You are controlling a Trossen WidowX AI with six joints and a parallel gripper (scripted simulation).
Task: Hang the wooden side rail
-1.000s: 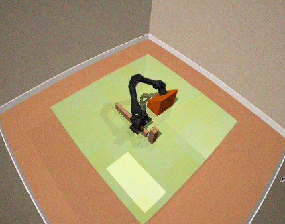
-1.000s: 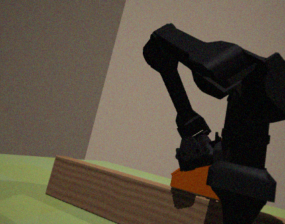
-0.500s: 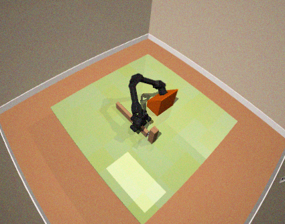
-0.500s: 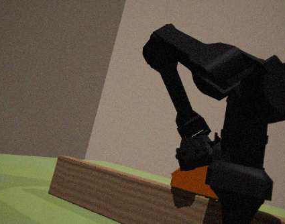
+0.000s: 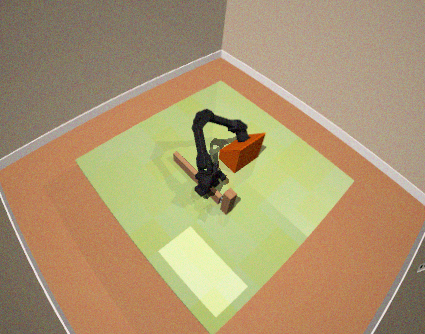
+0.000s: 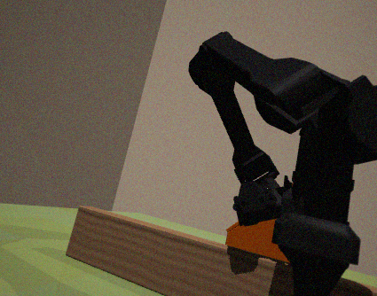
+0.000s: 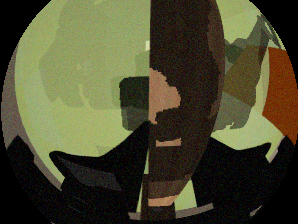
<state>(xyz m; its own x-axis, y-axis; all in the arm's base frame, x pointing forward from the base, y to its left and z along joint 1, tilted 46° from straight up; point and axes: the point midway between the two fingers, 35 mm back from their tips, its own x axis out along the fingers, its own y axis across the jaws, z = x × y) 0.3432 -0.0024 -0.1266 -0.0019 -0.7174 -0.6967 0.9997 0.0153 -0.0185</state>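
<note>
The headboard post lies 14 cm to the left of my gripper tip and 6 cm above it.
</note>
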